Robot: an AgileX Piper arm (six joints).
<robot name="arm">
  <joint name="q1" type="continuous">
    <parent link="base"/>
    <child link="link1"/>
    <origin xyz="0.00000 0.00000 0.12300"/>
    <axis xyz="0 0 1"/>
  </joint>
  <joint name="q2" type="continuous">
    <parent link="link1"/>
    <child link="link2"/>
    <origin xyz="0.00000 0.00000 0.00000"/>
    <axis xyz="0 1 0"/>
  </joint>
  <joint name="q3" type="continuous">
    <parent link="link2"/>
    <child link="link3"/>
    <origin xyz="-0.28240 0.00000 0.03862"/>
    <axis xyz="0 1 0"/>
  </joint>
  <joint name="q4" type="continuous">
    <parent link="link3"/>
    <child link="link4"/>
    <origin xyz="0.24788 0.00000 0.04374"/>
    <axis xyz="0.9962 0 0.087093"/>
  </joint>
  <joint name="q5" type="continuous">
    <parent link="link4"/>
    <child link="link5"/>
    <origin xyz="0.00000 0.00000 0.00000"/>
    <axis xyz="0 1 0"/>
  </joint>
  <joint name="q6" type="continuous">
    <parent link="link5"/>
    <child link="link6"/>
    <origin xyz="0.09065 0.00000 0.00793"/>
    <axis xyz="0.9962 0 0.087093"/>
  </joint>
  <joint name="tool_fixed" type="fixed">
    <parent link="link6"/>
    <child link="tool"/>
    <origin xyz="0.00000 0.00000 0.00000" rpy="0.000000 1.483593 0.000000"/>
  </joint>
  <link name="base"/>
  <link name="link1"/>
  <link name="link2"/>
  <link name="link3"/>
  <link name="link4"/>
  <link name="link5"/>
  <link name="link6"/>
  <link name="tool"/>
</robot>
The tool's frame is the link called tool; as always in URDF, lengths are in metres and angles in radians. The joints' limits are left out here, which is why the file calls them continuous.
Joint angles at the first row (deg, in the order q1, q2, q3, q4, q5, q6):
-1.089 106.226 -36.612 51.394 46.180 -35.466
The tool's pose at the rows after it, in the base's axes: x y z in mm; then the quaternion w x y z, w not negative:
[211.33 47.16 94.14 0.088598 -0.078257 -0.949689 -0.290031]
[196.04 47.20 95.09 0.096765 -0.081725 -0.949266 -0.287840]
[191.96 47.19 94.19 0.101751 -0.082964 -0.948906 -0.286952]
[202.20 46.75 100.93 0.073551 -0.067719 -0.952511 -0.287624]
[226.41 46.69 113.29 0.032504 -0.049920 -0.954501 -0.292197]
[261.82 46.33 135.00 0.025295 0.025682 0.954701 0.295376]
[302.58 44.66 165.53 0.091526 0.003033 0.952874 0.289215]
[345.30 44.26 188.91 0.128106 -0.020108 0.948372 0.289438]
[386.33 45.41 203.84 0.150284 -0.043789 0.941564 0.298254]
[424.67 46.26 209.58 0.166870 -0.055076 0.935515 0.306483]
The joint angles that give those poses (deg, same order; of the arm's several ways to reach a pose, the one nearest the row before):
-1.088 103.132 -31.799 51.337 46.066 -35.465
-1.089 101.129 -28.592 51.337 45.779 -35.467
-1.088 100.956 -27.788 51.281 45.721 -35.467
-1.088 99.923 -29.621 51.280 45.435 -36.497
-1.089 99.638 -34.550 51.222 45.952 -36.898
-1.090 99.636 -42.342 50.648 46.812 -36.726
-1.088 100.153 -52.313 48.758 47.441 -34.891
-1.089 104.106 -64.114 46.581 50.249 -32.830
-1.088 109.892 -76.260 45.779 53.972 -31.913
-1.089 116.540 -88.008 45.492 56.839 -30.423

